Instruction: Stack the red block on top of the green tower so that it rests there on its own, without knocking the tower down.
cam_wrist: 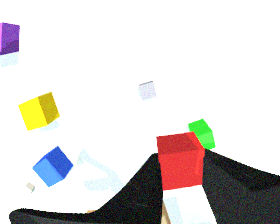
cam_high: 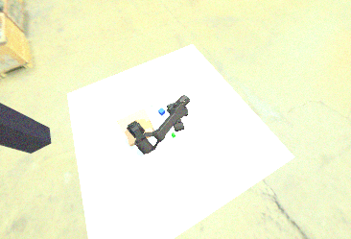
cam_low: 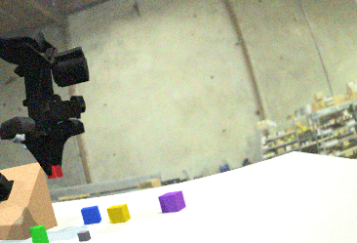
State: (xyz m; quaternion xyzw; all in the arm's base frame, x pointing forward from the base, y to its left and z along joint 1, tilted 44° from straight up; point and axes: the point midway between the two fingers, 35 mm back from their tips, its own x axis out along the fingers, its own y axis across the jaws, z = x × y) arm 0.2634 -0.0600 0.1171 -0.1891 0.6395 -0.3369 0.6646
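The small grey block is 120 mm below my gripper tip, 20 mm ahead of it and 10 mm to the left of it. From my gripper tip the other things lie so: blue block 180 mm to the left, 110 mm below, 30 mm behind; then red block 10 mm above; then yellow block 150 mm to the left, 110 mm below, 50 mm ahead.
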